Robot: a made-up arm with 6 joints.
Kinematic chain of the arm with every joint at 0, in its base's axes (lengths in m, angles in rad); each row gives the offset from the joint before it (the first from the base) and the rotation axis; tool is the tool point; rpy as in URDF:
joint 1: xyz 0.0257 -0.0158 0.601 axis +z
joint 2: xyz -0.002 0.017 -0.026 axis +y
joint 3: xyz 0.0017 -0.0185 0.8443 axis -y
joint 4: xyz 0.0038 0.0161 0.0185 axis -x
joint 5: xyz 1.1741 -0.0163 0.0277 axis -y
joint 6: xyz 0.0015 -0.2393 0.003 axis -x
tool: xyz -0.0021 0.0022 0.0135 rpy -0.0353 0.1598 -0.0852
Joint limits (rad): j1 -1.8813..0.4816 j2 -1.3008..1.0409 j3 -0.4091..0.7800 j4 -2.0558..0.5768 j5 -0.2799..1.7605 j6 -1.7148..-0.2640
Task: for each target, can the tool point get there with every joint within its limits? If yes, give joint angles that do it. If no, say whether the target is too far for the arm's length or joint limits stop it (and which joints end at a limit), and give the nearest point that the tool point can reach.
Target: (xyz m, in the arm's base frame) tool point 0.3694 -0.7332 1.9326
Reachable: yes | joints -0.8003 -0.3343 0.1185 -0.0111 0.5109 -1.1801
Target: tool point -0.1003 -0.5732 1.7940
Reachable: yes | joints -1.3921 -0.6475 -0.2772 0.3363 1.4197 -0.6535
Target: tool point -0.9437 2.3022 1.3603
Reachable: no: too far | nearest point -0.5817 1.4365 1.7356 | short by 1.011 m
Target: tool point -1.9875 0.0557 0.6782
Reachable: no: joint limits stop it (at a limit: joint 2, joint 3, joint 4) | nearest point -1.5384 0.0398 1.7261 | short by 1.140 m
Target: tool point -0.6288 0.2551 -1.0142
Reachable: no: joint limits stop it (at a limit: joint 1, joint 2, joint 3, joint 5) | nearest point -0.3109 -0.6081 -0.1951 | short by 1.232 m
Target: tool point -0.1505 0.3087 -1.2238
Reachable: no: joint limits stop it (at a limit: joint 1, joint 2, joint 3, joint 5) | nearest point 0.5399 0.3701 -0.1994 | short by 1.237 m
